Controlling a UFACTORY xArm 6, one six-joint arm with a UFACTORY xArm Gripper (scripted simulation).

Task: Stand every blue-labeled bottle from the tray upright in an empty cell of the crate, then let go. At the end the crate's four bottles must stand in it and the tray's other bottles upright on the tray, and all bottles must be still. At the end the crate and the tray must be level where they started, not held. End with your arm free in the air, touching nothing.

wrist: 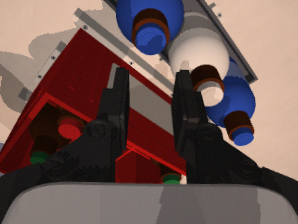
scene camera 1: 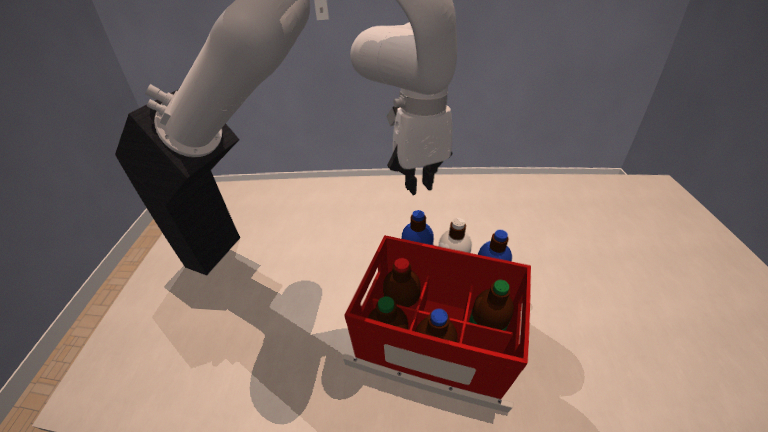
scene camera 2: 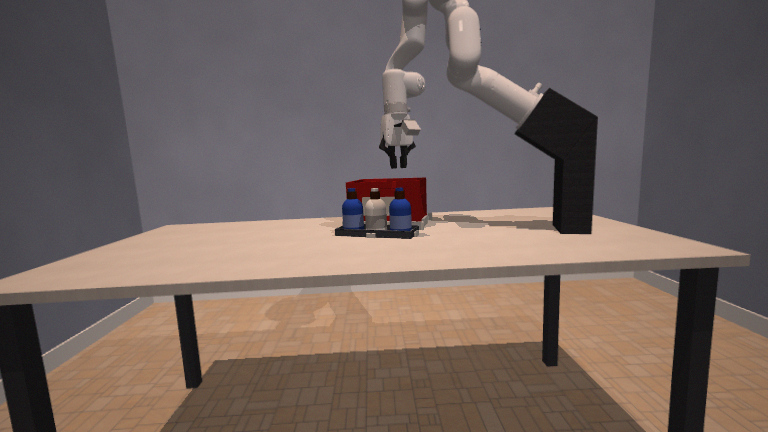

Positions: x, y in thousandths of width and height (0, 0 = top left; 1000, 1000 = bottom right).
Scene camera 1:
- gripper: 546, 436
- white-labeled bottle: 593, 552
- blue-labeled bottle: 544, 534
